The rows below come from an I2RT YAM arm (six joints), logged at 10 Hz.
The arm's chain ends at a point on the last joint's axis. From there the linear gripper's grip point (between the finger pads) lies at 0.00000 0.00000 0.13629 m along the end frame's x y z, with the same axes.
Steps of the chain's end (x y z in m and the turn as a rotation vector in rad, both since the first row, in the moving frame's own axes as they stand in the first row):
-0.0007 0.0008 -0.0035 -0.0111 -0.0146 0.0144
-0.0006 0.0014 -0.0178 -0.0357 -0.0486 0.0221
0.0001 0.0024 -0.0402 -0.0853 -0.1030 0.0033
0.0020 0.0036 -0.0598 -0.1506 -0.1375 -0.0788
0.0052 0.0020 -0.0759 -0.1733 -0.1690 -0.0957
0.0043 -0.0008 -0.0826 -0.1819 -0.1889 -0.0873
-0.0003 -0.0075 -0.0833 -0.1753 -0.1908 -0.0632
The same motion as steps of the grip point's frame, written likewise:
-0.0027 0.0023 -0.0035 -0.0111 -0.0146 0.0144
-0.0073 0.0062 -0.0180 -0.0357 -0.0486 0.0221
-0.0139 0.0140 -0.0414 -0.0853 -0.1030 0.0033
-0.0158 0.0247 -0.0626 -0.1506 -0.1375 -0.0788
-0.0164 0.0264 -0.0799 -0.1733 -0.1690 -0.0957
-0.0200 0.0248 -0.0873 -0.1819 -0.1889 -0.0873
-0.0252 0.0169 -0.0878 -0.1753 -0.1908 -0.0632

